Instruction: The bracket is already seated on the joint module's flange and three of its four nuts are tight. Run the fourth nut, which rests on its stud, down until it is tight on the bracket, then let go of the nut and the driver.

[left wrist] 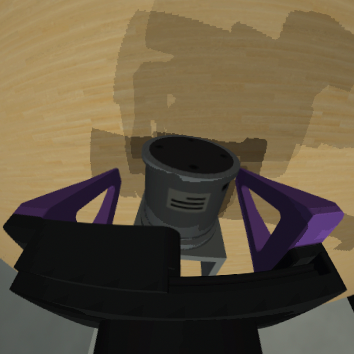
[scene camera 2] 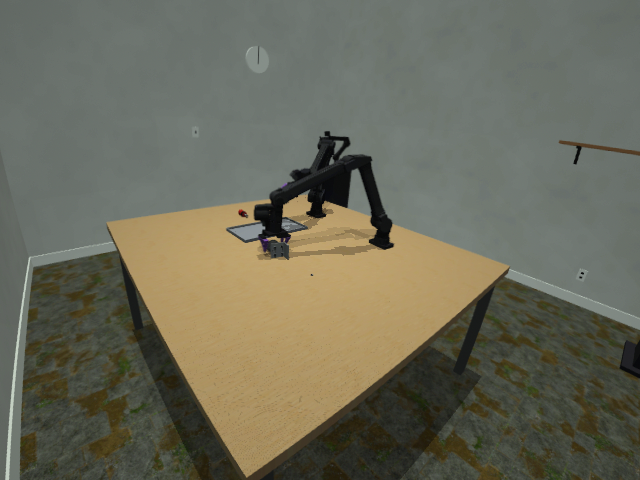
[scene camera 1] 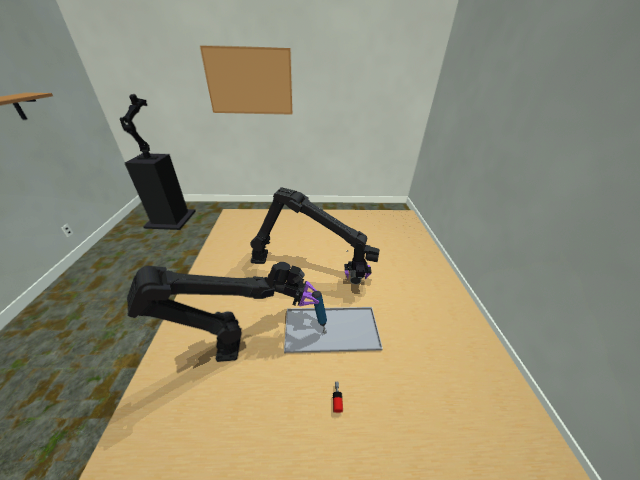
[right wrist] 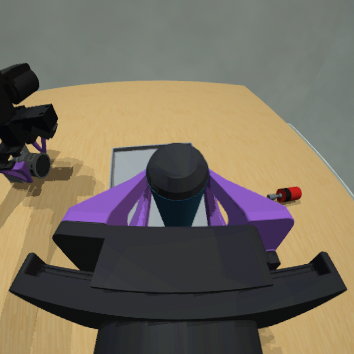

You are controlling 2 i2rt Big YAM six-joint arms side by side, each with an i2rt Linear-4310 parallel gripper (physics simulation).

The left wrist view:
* my left gripper: 177,174
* grey joint module: 186,177
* grey bracket: 211,255
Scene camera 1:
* grey tray: 353,328
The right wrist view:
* my right gripper: 177,174
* blue driver: 176,173
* grey tray: 127,163
